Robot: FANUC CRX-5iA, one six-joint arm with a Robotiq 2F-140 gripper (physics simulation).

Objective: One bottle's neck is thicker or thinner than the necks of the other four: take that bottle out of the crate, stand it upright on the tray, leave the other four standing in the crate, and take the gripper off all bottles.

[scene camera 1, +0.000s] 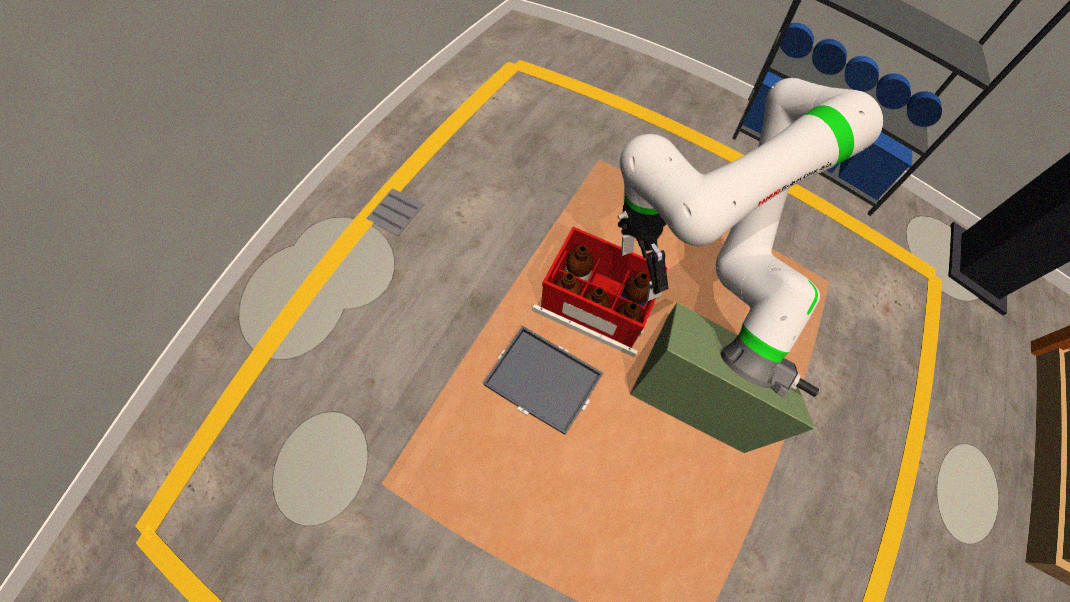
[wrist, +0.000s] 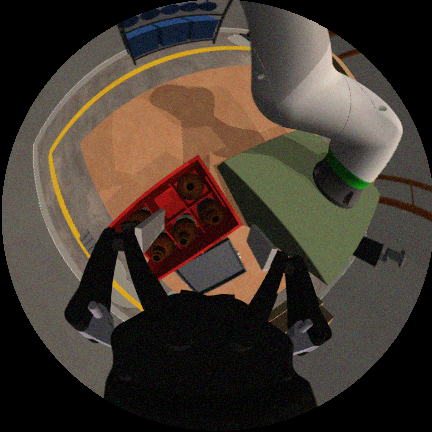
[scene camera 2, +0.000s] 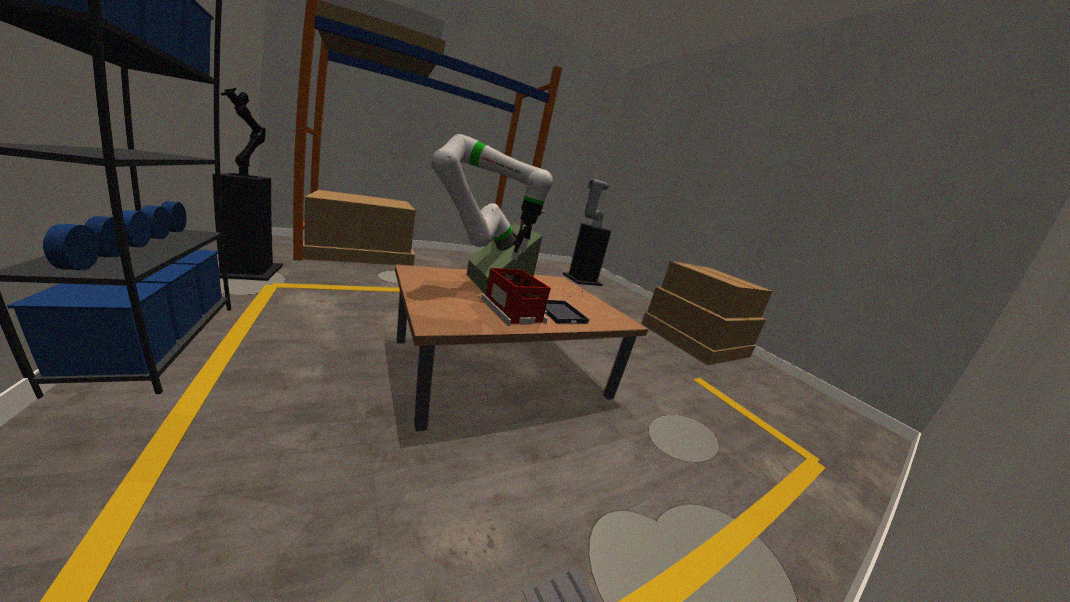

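Pixels of known places: gripper, between the fingertips: (scene camera 1: 640, 274) (wrist: 207, 226) (scene camera 2: 518, 255); arm's base, origin of its link: (scene camera 1: 747, 368) (wrist: 336, 182) (scene camera 2: 508, 242).
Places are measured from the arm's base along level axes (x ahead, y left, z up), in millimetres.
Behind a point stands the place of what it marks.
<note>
The red crate (scene camera 1: 551, 297) {x 506, y 26, z -154 mm} (scene camera 2: 531, 304) {x 542, y -55, z -172 mm} (wrist: 194, 254) {x 395, y 9, z -91 mm} stands on the table and holds five upright brown bottles. In scene camera 1, a back-left bottle (scene camera 1: 579, 259) {x 497, y -98, z -130 mm}, a back-right bottle (scene camera 1: 637, 286) {x 329, y -116, z -134 mm} and a row of three front bottles (scene camera 1: 597, 296) {x 401, y -17, z -104 mm} show; the back middle compartment is empty. In the wrist view, a finger partly hides one bottle (wrist: 139, 216) {x 481, y -132, z -144 mm}. I cannot tell which neck differs. The grey tray (scene camera 1: 542, 380) {x 420, y 199, z -260 mm} (scene camera 2: 566, 312) {x 417, y 234, z -260 mm} (wrist: 212, 267) {x 411, y 196, z -259 mm} lies beside the crate with no bottle on it. My gripper (scene camera 1: 640, 270) {x 331, y -71, z 1 mm} (scene camera 2: 517, 246) {x 331, y -71, z 1 mm} (wrist: 207, 226) {x 331, y -71, z 1 mm} is open and empty above the crate's back right side.
A green block (scene camera 1: 703, 381) {x 93, y 103, z 44 mm} (wrist: 295, 200) {x 147, y -16, z -24 mm} carries the arm's base, right of the crate and tray in scene camera 1. A white strip (scene camera 1: 583, 330) {x 399, y 26, z -238 mm} runs along the crate's front, between it and the tray. The table (scene camera 1: 568, 516) {x 170, y 472, z -265 mm} (scene camera 2: 441, 318) {x 510, y -443, z -265 mm} bears all these.
</note>
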